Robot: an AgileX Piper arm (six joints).
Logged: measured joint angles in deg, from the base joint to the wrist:
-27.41, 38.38, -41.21, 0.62, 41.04, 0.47
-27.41, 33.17, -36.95, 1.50, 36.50, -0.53
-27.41, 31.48, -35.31, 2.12, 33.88, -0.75
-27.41, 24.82, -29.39, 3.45, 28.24, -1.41
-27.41, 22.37, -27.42, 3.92, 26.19, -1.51
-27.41, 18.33, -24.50, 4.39, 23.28, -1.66
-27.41, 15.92, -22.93, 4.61, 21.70, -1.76
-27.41, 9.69, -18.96, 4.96, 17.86, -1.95
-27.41, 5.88, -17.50, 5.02, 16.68, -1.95
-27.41, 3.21, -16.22, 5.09, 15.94, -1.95
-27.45, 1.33, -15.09, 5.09, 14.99, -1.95
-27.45, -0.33, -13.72, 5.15, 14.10, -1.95
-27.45, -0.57, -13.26, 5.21, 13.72, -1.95
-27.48, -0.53, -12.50, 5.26, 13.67, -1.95
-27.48, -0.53, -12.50, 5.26, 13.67, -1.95
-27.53, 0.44, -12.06, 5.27, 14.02, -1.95
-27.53, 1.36, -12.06, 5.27, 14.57, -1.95
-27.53, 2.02, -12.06, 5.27, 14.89, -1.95
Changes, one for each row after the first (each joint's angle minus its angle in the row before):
0.00, -5.21, 4.26, 0.88, -4.54, -1.00
0.00, -1.69, 1.64, 0.62, -2.62, -0.22
0.00, -6.66, 5.92, 1.33, -5.64, -0.66
0.00, -2.45, 1.97, 0.47, -2.05, -0.10
0.00, -4.04, 2.92, 0.47, -2.91, -0.15
0.00, -2.41, 1.57, 0.22, -1.58, -0.10
0.00, -6.23, 3.97, 0.35, -3.84, -0.19
0.00, -3.81, 1.46, 0.06, -1.18, 0.00
0.00, -2.67, 1.28, 0.07, -0.74, 0.00
-0.04, -1.88, 1.13, 0.00, -0.95, 0.00
0.00, -1.66, 1.37, 0.06, -0.89, 0.00
0.00, -0.24, 0.46, 0.06, -0.38, 0.00
-0.03, 0.04, 0.76, 0.05, -0.05, 0.00
0.00, 0.00, 0.00, 0.00, 0.00, 0.00
-0.05, 0.97, 0.44, 0.01, 0.35, 0.00
0.00, 0.92, 0.00, 0.00, 0.55, 0.00
0.00, 0.66, 0.00, 0.00, 0.32, 0.00

